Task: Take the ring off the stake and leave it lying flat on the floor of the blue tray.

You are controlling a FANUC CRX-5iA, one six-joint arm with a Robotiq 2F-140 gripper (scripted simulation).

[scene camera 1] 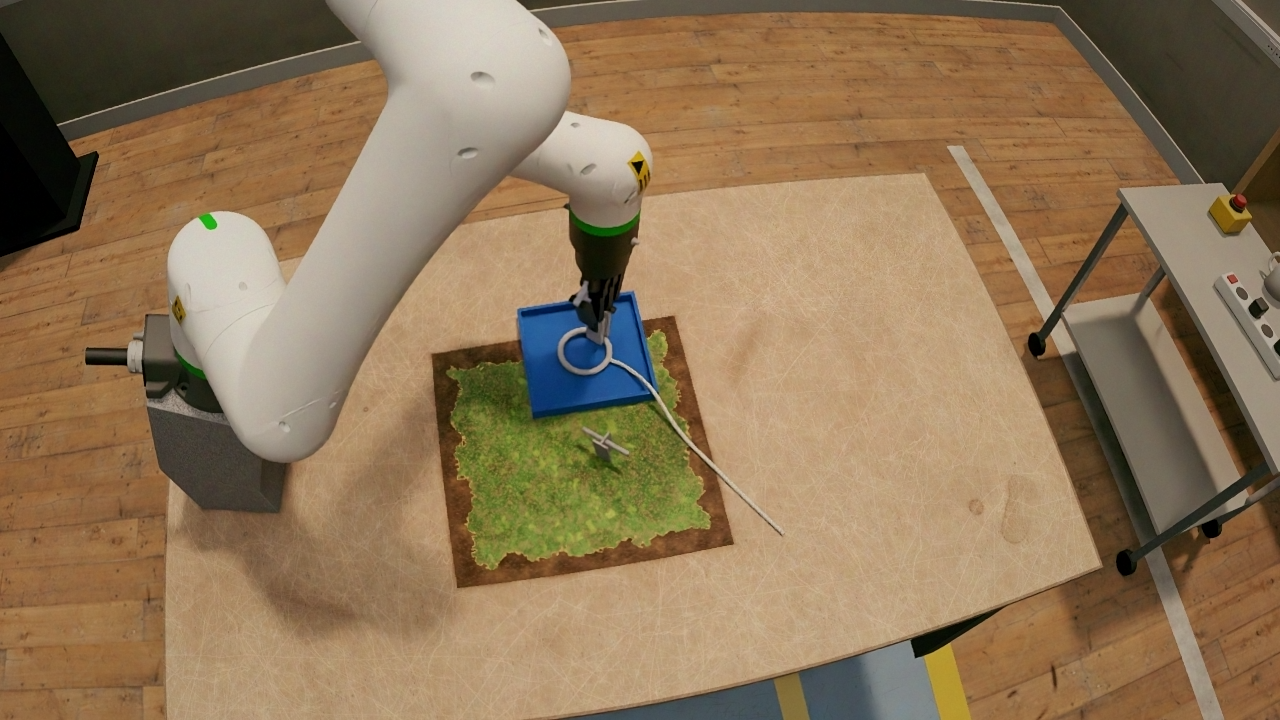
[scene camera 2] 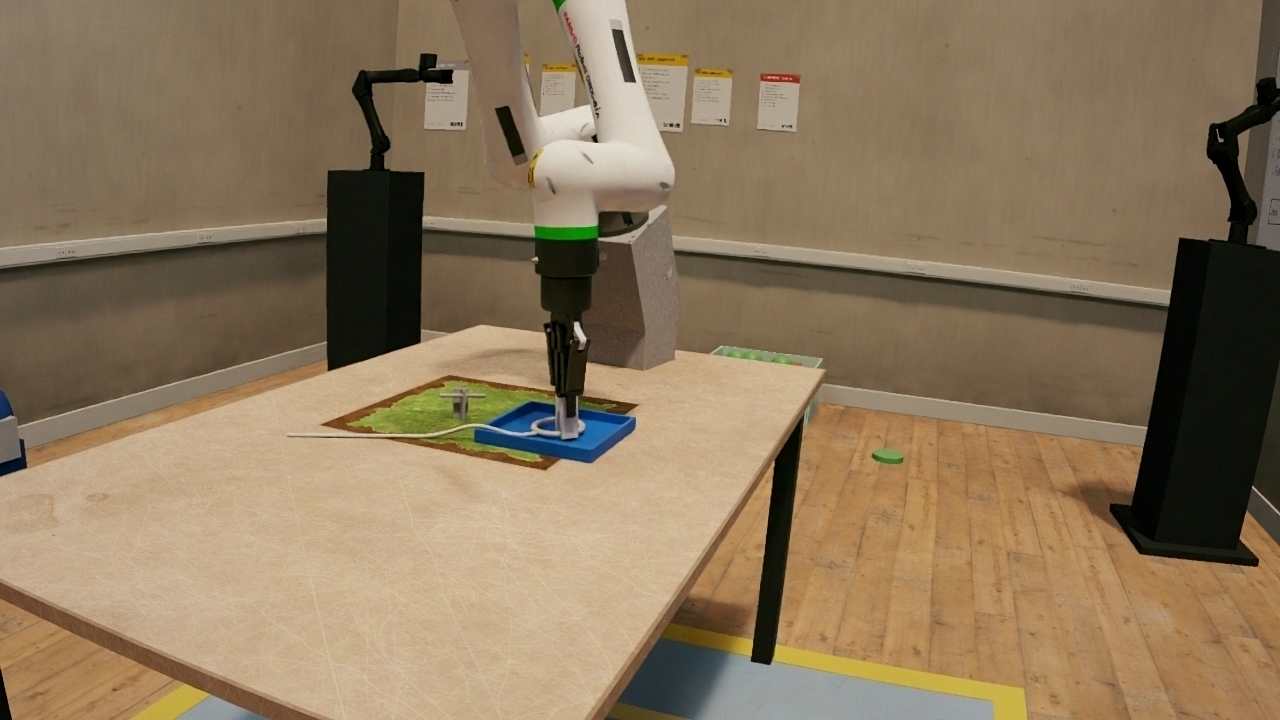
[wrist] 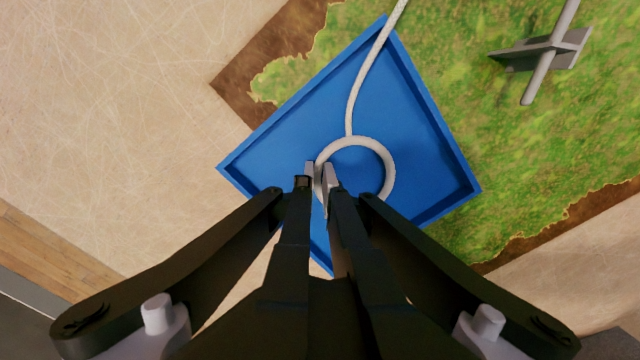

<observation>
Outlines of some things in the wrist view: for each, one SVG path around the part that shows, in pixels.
My gripper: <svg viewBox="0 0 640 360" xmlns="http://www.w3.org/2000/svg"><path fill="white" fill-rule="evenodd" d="M49 336L62 360L572 360L582 348L579 338L563 322L482 277L376 195L370 192L359 193L358 198L350 196L348 190L343 188L342 182L337 179L331 162L324 163L322 197L324 219L327 219L326 231L329 234L334 279L324 279L309 275L310 220L314 188L313 161L305 161L304 175L294 176L292 192L283 193L282 188L275 186L263 189L163 262L69 307L57 317L50 326ZM284 221L279 241L274 244L262 286L250 292L192 338L214 314L282 226L282 221Z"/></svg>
A blue tray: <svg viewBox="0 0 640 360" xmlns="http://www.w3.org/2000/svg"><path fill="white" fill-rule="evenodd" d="M313 189L310 220L310 257L334 278L329 234L326 231L327 219L324 219L323 204L319 201ZM327 159L326 162L332 163L337 179L342 182L343 188L348 190L350 196L358 198L359 193L370 192L377 196L383 188L386 178L385 165L381 157L374 150L361 145L351 145L337 150ZM392 28L368 70L356 96L351 120L352 135L370 137L381 143L389 151L395 164L396 175L392 191L384 202L418 228L423 229L480 194L482 189L395 29ZM386 13L380 16L215 167L248 200L270 186L282 188L283 193L292 192L294 176L304 175L305 161L313 161L314 166L317 157L325 147L337 139L346 137L345 115L350 92L363 63L388 21Z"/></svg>
</observation>
